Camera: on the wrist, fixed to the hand. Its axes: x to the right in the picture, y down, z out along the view.
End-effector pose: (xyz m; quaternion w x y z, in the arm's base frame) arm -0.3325 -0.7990 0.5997 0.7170 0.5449 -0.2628 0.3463
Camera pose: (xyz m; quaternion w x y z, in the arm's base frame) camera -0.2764 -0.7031 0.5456 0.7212 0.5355 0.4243 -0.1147
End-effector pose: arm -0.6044 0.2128 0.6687 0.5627 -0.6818 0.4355 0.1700
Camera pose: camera -0.5766 0.1085 0.7289 0.4562 -0.7360 -0.0369 -0.4988
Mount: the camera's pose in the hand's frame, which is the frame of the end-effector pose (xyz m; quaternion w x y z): 0.0142 -0.0604 -0.1069 0.6577 0.1078 0.2458 -0.7039
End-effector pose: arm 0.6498 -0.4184 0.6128 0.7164 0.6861 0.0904 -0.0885
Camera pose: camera 0.6475 -0.3142 0.5463 0.3127 0.4866 0.7089 -0.4036
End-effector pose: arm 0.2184 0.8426 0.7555 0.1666 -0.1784 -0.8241 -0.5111
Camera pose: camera 0.1877 0.7229 0.7598 0.0284 -0.6063 0.6817 0.4084
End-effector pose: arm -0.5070 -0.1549 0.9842 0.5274 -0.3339 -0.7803 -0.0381
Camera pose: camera -0.4588 -0.2388 1.0610 0.5478 0.3959 -0.6227 -0.3942
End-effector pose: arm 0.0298 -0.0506 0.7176 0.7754 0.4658 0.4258 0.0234
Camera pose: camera -0.0558 -0.0035 0.6419 0.3715 0.0845 0.8010 -0.4618
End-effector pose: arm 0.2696 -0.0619 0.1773 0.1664 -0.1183 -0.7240 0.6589
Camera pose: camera 0.3019 0.0352 0.2467 0.7639 0.2878 -0.4475 0.3652
